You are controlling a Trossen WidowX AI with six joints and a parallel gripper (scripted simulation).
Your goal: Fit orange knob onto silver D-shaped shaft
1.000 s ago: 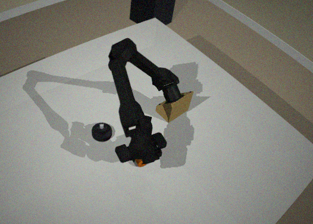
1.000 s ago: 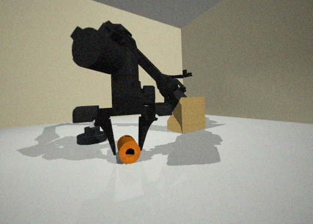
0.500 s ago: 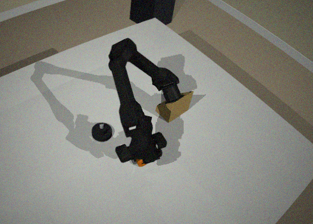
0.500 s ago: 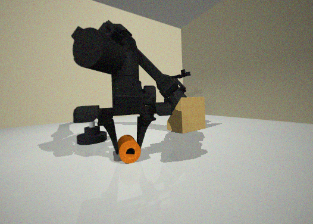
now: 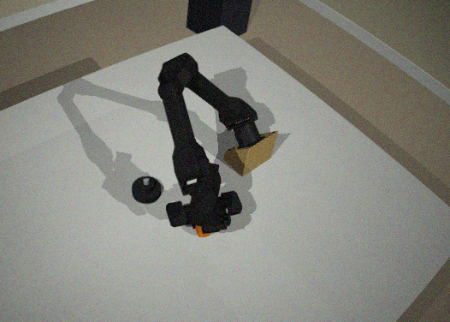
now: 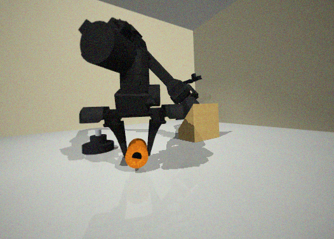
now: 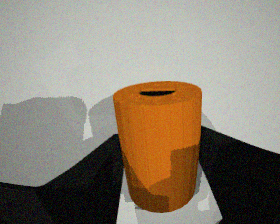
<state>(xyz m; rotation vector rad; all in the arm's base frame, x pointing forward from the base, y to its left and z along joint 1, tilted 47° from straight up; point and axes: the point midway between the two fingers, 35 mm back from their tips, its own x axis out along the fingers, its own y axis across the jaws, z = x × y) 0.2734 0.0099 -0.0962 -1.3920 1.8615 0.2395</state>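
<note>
My gripper tip is 10 mm past the orange knob, 10 mm to the left of it and 10 mm below it. Round my gripper tip: round black pedestal: 30 mm ahead, 190 mm to the right, 10 mm above.
</note>
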